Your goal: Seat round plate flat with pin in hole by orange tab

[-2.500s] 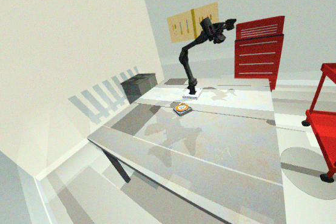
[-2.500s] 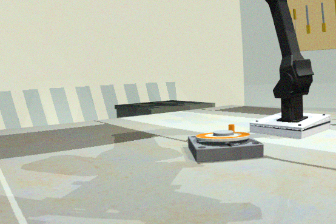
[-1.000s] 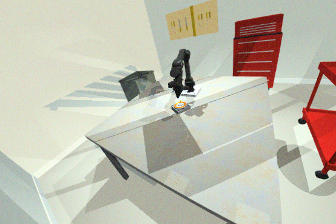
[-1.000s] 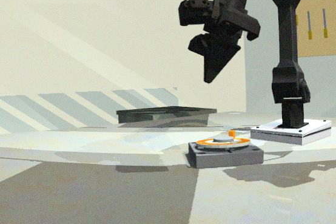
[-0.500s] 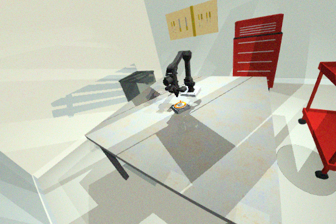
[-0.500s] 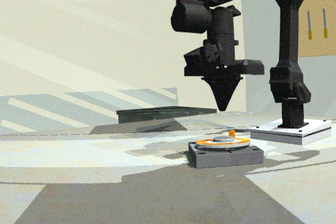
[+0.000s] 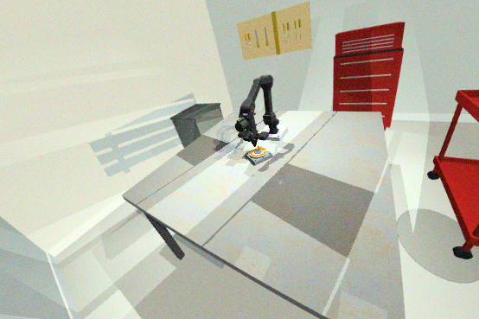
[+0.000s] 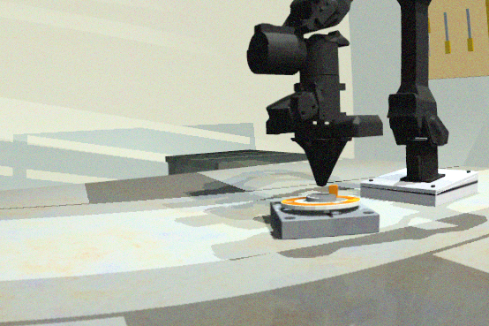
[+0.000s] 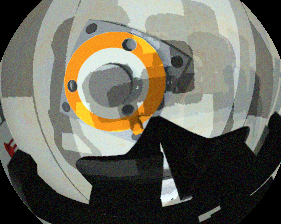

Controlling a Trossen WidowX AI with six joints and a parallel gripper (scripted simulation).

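Right now the grey square base is 40 mm ahead of my gripper tip, 30 mm to the left of it and 20 mm below it.
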